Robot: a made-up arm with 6 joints. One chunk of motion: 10 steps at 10 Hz.
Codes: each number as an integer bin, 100 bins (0 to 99) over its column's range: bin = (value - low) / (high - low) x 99, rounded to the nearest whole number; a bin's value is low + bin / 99 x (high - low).
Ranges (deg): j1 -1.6..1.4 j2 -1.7..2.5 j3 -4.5..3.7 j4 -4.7..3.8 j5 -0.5..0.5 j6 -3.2..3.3
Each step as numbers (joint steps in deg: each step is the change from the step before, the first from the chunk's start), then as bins.
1 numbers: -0.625 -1.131 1.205 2.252 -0.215 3.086
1 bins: 32 13 69 81 28 96
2 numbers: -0.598 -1.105 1.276 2.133 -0.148 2.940
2 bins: 33 14 70 80 35 94
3 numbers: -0.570 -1.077 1.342 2.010 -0.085 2.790
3 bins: 34 15 71 78 41 91
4 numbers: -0.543 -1.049 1.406 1.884 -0.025 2.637
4 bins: 35 15 71 77 47 89
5 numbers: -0.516 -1.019 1.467 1.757 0.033 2.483
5 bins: 36 16 72 75 53 87
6 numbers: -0.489 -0.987 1.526 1.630 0.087 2.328
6 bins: 37 17 73 74 58 84
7 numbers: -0.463 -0.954 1.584 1.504 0.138 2.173
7 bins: 38 18 73 72 63 82
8 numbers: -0.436 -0.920 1.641 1.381 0.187 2.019
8 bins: 38 18 74 71 68 79
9 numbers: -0.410 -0.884 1.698 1.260 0.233 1.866
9 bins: 39 19 75 69 73 77
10 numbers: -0.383 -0.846 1.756 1.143 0.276 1.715
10 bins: 40 20 76 68 77 75
